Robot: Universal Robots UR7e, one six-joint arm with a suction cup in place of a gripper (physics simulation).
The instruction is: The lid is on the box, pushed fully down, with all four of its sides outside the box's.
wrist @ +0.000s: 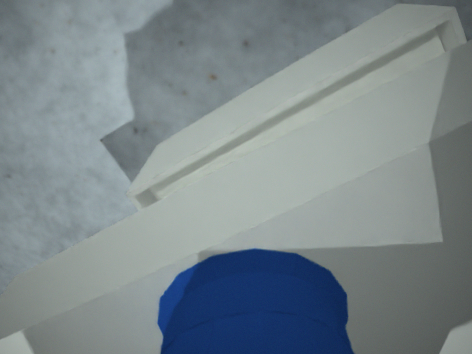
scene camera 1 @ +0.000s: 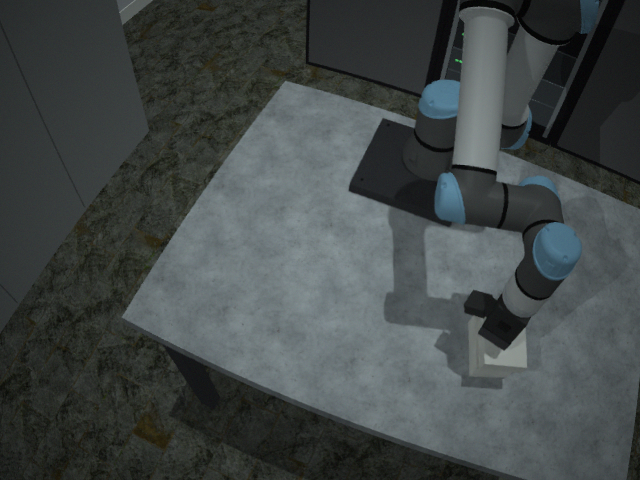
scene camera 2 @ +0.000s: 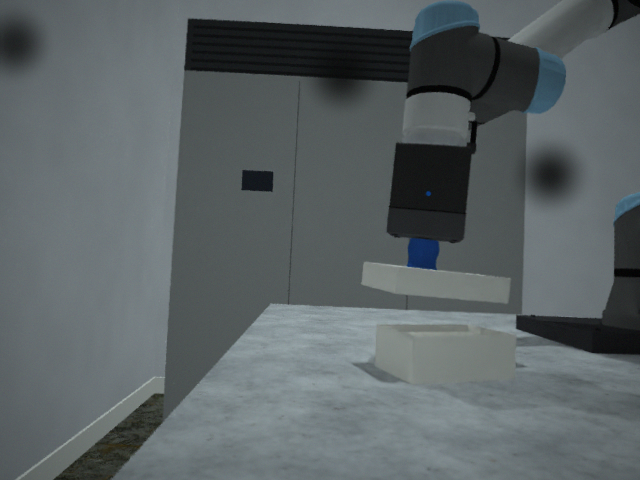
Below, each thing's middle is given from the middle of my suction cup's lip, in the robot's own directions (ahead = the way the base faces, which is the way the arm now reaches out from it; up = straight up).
Labels:
My suction cup is 10 cm above the off-white box [scene camera 2: 417, 353], 2 cm to the right of it and 2 cm past it. The rest, counted from my suction cup: off-white lid [scene camera 2: 396, 279]: 3 cm to the left, 3 cm below.

